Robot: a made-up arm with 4 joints.
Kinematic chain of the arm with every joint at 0, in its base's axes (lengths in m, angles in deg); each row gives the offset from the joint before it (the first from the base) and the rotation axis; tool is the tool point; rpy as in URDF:
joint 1: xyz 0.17 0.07 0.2 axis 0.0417 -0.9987 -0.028
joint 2: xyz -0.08 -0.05 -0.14 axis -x
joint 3: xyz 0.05 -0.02 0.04 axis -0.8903 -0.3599 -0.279
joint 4: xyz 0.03 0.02 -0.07 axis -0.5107 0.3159 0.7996
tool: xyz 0.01 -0.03 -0.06 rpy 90 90 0
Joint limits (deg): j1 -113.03..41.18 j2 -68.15..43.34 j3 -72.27..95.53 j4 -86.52..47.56
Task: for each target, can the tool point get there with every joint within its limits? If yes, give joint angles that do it. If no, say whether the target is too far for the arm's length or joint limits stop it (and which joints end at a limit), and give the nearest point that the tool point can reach.
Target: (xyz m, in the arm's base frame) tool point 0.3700 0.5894 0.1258
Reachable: no: too far | nearest point 0.2316 0.1432 0.0538 | short by 0.473 m
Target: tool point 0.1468 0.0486 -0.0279
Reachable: yes | joints -8.71 -40.17 0.08 11.20
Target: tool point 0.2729 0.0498 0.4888
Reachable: no: joint limits stop it (at a limit: joint 1, joint 2, joint 3) | nearest point 0.1540 0.0688 0.2771 | short by 0.244 m
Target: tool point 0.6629 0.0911 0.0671
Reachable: no: too far | nearest point 0.3775 0.0230 0.0419 | short by 0.295 m
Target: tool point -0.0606 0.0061 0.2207
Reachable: yes | joints -98.86 -0.56 -2.55 -65.82
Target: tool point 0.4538 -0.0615 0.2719
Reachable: no: joint limits stop it (at a limit: joint 1, joint 4) | nearest point 0.2913 -0.0904 0.1352 | short by 0.214 m
